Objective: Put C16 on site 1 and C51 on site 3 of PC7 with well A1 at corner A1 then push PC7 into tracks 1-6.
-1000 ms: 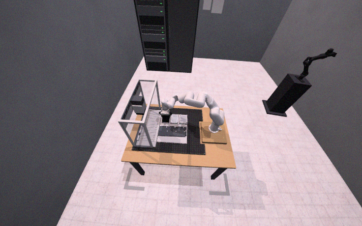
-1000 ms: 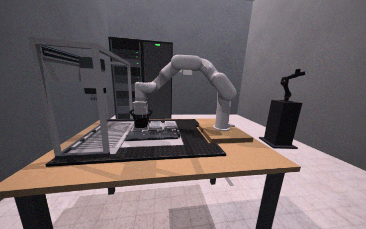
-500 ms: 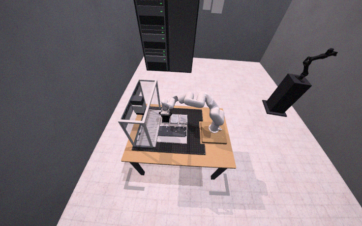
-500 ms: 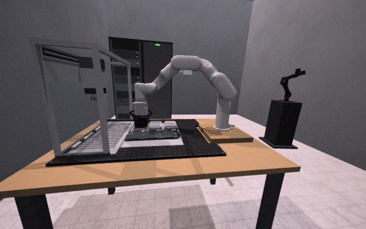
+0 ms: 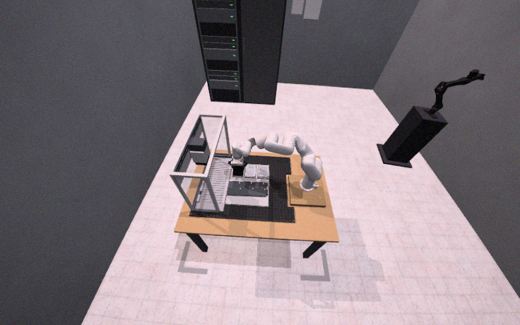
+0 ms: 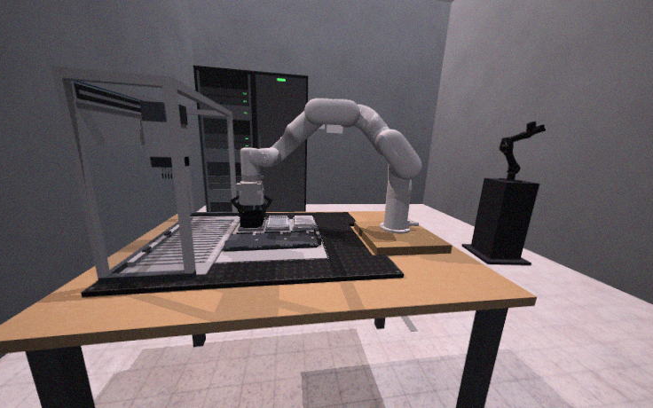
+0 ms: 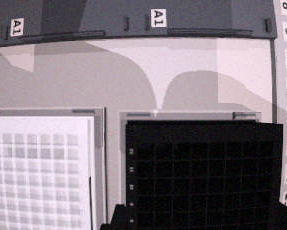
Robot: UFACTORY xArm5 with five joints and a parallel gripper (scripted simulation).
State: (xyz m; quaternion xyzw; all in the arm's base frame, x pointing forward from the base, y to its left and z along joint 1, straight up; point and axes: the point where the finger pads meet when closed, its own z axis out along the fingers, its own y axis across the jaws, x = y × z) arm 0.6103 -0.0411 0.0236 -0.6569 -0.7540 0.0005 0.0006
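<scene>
Now: the 96-well plate C15 11 cm behind my hand, 1 cm to the right of it and 3 cm below it. The rest, counted from my hand: post: 5 cm ahead, 42 cm to the left, 20 cm above; then grey plate carrier PC7: 12 cm behind, 17 cm to the left, 3 cm below.
</scene>
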